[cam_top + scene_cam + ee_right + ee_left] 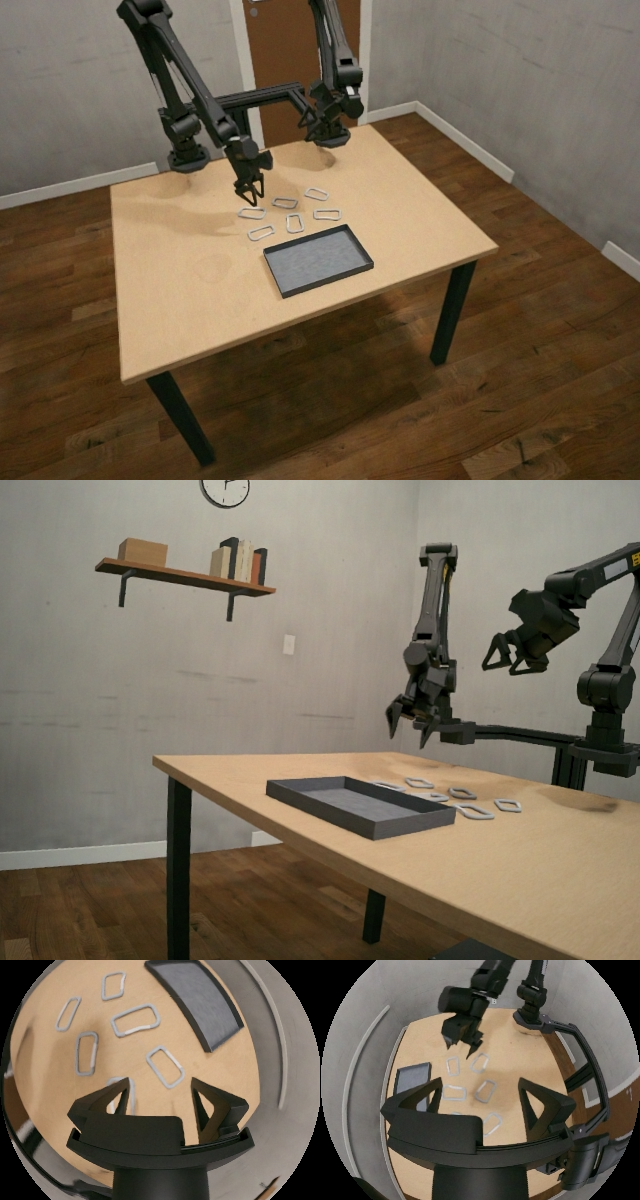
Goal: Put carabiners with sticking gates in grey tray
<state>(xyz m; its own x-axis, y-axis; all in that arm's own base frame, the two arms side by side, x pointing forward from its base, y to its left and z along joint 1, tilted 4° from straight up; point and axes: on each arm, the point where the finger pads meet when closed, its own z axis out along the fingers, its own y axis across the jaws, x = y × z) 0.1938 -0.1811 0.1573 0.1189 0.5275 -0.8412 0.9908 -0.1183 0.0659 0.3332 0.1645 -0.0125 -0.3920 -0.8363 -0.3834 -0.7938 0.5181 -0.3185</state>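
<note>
My right hand is 23 cm short of the grey tray, 14 cm to the right of it and 10 cm above it.
</note>
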